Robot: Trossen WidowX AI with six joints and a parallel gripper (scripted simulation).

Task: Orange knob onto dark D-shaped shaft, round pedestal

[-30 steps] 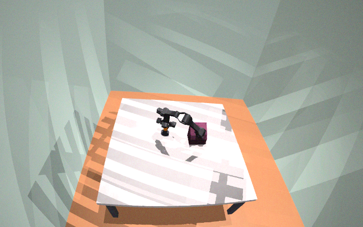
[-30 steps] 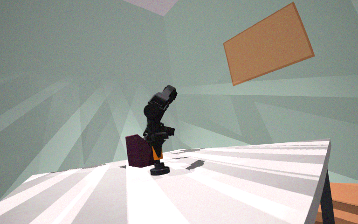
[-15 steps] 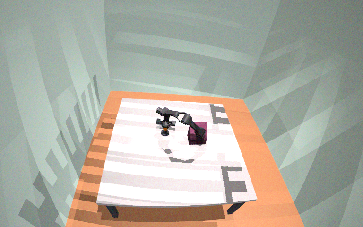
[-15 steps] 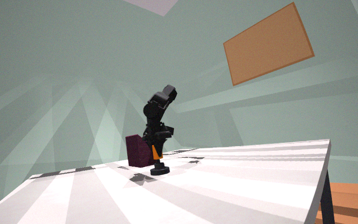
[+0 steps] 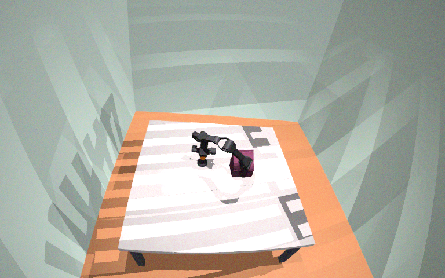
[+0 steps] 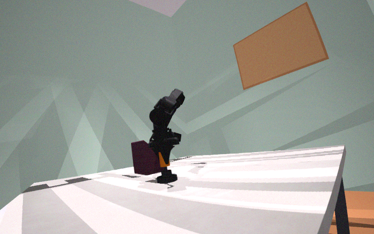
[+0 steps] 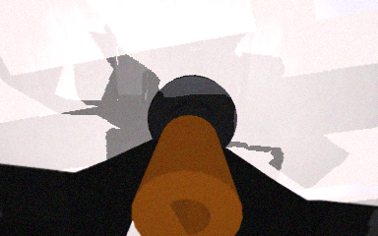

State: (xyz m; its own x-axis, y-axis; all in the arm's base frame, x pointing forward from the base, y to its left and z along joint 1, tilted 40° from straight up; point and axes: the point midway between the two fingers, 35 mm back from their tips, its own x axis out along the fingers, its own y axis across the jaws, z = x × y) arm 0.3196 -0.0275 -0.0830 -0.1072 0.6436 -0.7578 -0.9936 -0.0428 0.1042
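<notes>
Now: the orange knob 2 cm above my gripper tip. Also, from my gripper tip: pedestal (4 cm below).
</notes>
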